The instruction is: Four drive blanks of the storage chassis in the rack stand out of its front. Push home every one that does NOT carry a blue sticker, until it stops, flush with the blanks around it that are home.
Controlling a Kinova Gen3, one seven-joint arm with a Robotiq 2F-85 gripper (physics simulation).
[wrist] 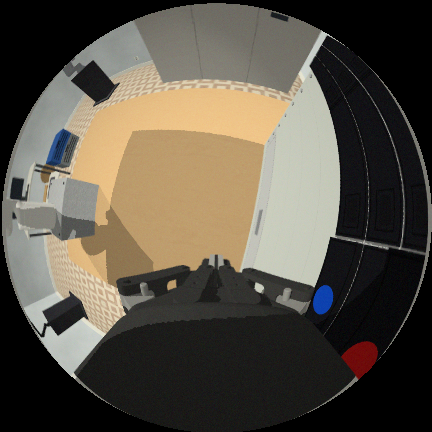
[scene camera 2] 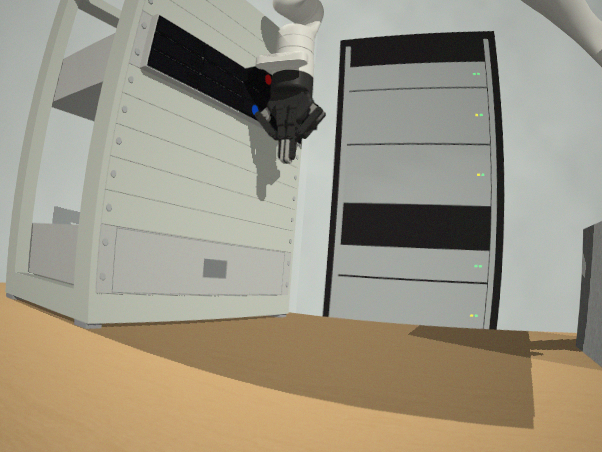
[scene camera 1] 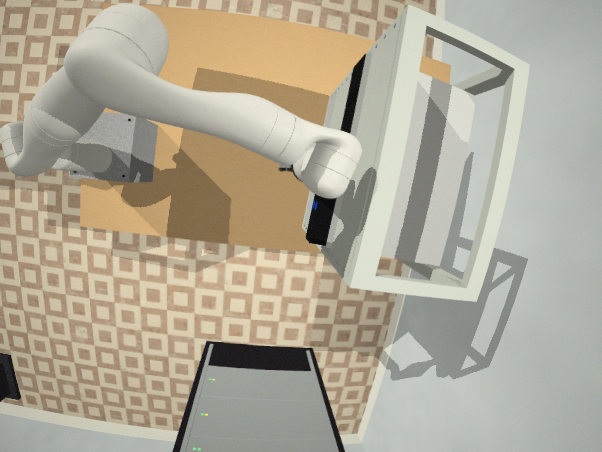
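Observation:
Scene camera 2 gives you the gripper (scene camera 2: 286, 162). In the wrist view you get the gripper again (wrist: 215, 262), plus a pale rack (wrist: 335, 190).

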